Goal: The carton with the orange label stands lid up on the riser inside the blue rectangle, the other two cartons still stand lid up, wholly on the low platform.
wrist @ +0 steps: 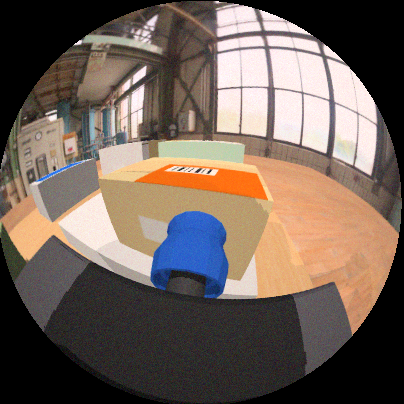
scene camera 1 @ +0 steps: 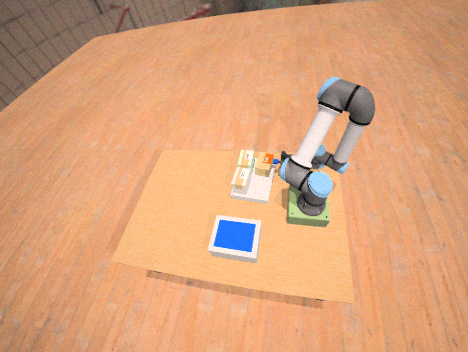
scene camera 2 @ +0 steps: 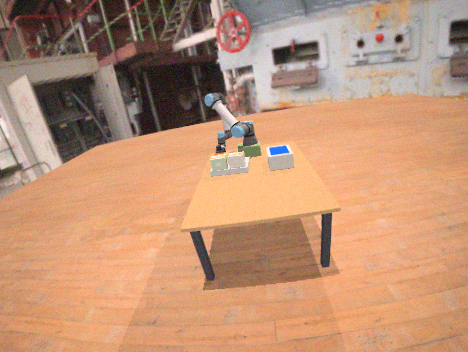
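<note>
The tan carton with the orange label (scene camera 1: 264, 165) (wrist: 195, 180) stands lid up at the back right of the low white platform (scene camera 1: 258, 190) (scene camera 2: 229, 171) (wrist: 80, 229). My blue suction cup (scene camera 1: 275, 161) (wrist: 193, 229) points sideways at the carton's near side face, level with its middle; it holds nothing. The green-labelled carton (scene camera 1: 246, 158) (scene camera 2: 218, 163) (wrist: 201, 150) and the white-labelled carton (scene camera 1: 242, 178) (scene camera 2: 236, 160) (wrist: 120, 156) stand lid up on the platform. The white riser (scene camera 1: 234, 253) (scene camera 2: 280, 162) (wrist: 63, 188) bears the blue rectangle (scene camera 1: 235, 235) (scene camera 2: 279, 150), which is bare.
The arm's green base block (scene camera 1: 307, 218) (scene camera 2: 250, 150) stands on the table right of the platform. The table edge runs just beyond the cartons on the far side. The riser stands apart from the platform, toward the table's front in scene camera 1.
</note>
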